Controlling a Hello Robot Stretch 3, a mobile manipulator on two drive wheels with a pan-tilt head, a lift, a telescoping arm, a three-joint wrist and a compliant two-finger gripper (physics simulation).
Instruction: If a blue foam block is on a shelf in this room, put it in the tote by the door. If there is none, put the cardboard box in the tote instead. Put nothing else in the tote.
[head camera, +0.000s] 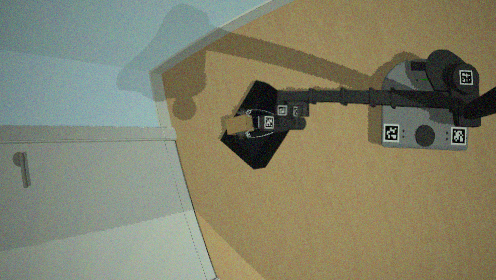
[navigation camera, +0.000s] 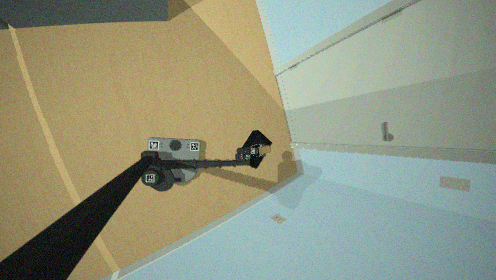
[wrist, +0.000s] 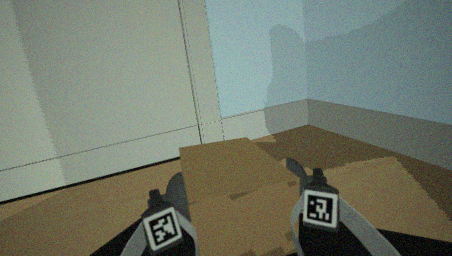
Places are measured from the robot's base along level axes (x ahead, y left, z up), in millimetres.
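Where they show: gripper, fingertip midpoint: (head camera: 237, 123) (navigation camera: 265, 150) (wrist: 236, 184); robot's base, origin of the base link: (head camera: 423, 135) (navigation camera: 174, 144).
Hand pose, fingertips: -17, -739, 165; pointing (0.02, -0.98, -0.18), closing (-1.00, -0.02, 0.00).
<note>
Things, the pixels of their top centre, and the offset from my fingertips, as dx, dy, dz.
- brown cardboard box, middle of its top: (wrist: 223, 156) (head camera: 235, 124) (navigation camera: 266, 149) +6, +12, +30
- black tote, middle of its top: (head camera: 255, 124) (navigation camera: 257, 149) +0, +42, -65
The brown cardboard box (head camera: 239, 125) (navigation camera: 266, 149) (wrist: 227, 167) is between the two fingers of my gripper (head camera: 248, 124) (navigation camera: 261, 150) (wrist: 236, 184), which is shut on it. The black tote (head camera: 257, 152) (navigation camera: 257, 137) stands on the floor near the door and the room corner. In the head view the gripper and wrist lie across the tote's middle, and the box overlaps its left edge and sticks out past it. The height of the box above the tote is hard to tell. Dark parts of the tote (wrist: 420, 245) show low in the wrist view. No blue foam block or shelf can be made out.
The closed door (head camera: 90, 200) (navigation camera: 425, 55) (wrist: 110, 75) with its handle (head camera: 25, 170) (navigation camera: 385, 131) is beside the tote. Blue walls (head camera: 60, 85) (navigation camera: 350, 225) (wrist: 370, 65) meet at the corner. My base (head camera: 410, 120) (navigation camera: 185, 152) stands apart from the tote. A dark grey block (navigation camera: 85, 12) is at the top left.
</note>
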